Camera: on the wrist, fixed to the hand. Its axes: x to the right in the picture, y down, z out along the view.
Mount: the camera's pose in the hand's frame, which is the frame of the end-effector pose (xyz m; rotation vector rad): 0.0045 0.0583 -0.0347 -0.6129 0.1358 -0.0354
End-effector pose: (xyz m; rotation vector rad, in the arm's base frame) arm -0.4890 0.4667 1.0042 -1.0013 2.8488 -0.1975
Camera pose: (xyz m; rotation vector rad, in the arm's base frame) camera -0.5335 0.5119 1.0287 1.0105 -2.6811 -0.5832
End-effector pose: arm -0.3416 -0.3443 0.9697 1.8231 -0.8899 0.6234
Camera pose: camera -0.3864 -0.3287 1.0184 1.2280 -0.8397 0.3872
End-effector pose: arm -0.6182 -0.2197 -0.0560 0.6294 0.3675 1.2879
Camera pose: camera -0.6822 -0.1989 -0.0465 0.0172 0.0790 1.3247
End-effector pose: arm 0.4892 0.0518 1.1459 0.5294 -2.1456 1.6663
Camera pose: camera 0.4579 0.0986 1.1077 0.2568 -2.3609 0.9110
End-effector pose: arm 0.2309 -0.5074 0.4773 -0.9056 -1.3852 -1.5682
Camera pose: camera 0.2832 -0.5448 0.4995 -1.1010 -0.8302 -2.0877
